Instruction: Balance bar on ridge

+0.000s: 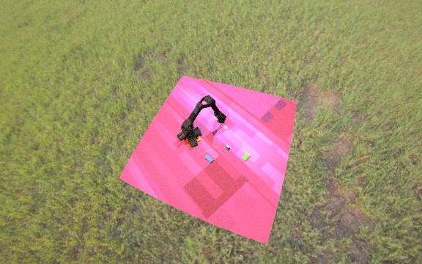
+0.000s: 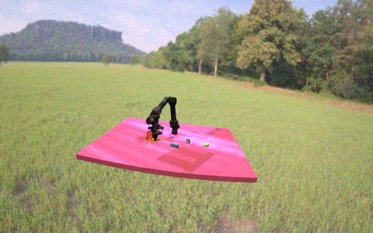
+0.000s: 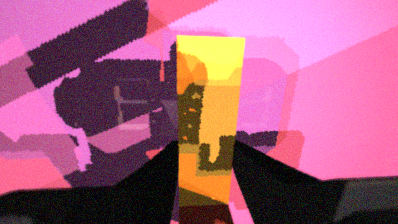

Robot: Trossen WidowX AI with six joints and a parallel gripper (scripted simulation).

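The blue-grey block is 11 cm ahead of my gripper tip, 19 cm to the left of it and 1 cm above it. Round my gripper tip: green block: 1 cm behind, 47 cm to the left.
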